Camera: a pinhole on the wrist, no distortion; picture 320 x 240 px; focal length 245.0 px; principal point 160.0 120.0 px. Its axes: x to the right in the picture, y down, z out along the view. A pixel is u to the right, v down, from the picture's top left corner.
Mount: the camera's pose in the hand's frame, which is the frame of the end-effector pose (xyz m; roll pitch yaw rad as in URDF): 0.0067 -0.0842 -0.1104 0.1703 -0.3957 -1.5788
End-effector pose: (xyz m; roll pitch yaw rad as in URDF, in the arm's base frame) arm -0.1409 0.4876 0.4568 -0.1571 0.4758 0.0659
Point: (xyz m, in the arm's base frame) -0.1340 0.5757 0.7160
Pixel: 169 90
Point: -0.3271 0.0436 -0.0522
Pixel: behind the camera
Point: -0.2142 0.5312 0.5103
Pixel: 71 36
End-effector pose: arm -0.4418 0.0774 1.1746 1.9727 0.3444 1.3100
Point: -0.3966 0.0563 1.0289
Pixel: 305 211
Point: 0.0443 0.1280 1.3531
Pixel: 45 203
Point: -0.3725 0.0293 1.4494
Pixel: outside the picture
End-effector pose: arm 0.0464 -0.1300 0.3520 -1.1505 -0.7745 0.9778
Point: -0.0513 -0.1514 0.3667
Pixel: 189 105
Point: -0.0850 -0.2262 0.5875
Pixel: outside the picture
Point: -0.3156 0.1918 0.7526
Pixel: outside the picture
